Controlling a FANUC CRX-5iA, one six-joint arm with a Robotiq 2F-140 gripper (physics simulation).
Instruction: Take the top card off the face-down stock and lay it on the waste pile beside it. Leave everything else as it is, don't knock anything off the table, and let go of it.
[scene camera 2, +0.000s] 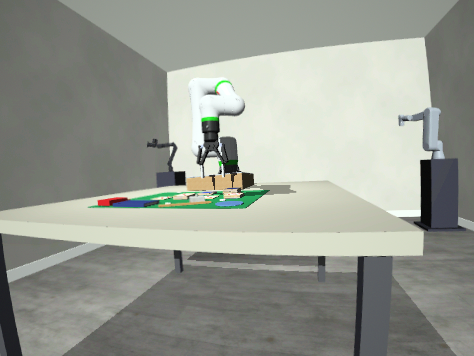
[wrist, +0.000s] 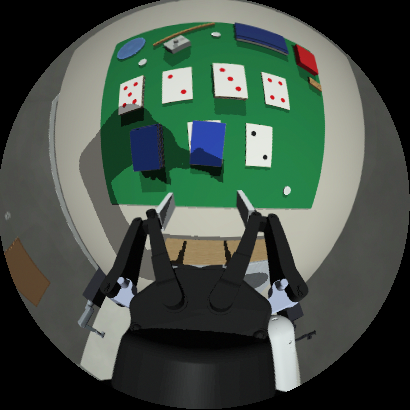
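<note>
My gripper (scene camera 2: 212, 175) (wrist: 204, 198) is open and empty, raised above the table near the mat's robot-side edge, apart from the cards. The face-down stock (scene camera 2: 233, 189) (wrist: 146, 148) is a thick dark blue stack, at the left of the near card row in the wrist view. Beside it, one blue face-down card (scene camera 2: 206, 193) (wrist: 208, 142) lies slightly askew on the waste pile (wrist: 190, 132), whose white edge shows at its left and top. Shadow covers the stock and the lower part of that blue card.
A black two card (wrist: 259, 145) lies right of the waste pile. Four face-up red-pip piles form the farther row on the green mat (wrist: 300, 165). A blue disc (scene camera 2: 229, 203) (wrist: 131, 48), red box (scene camera 2: 112, 201) (wrist: 306, 59) and long blue box (wrist: 261, 38) lie farther out. Wooden boxes (scene camera 2: 200, 183) stand robot-side.
</note>
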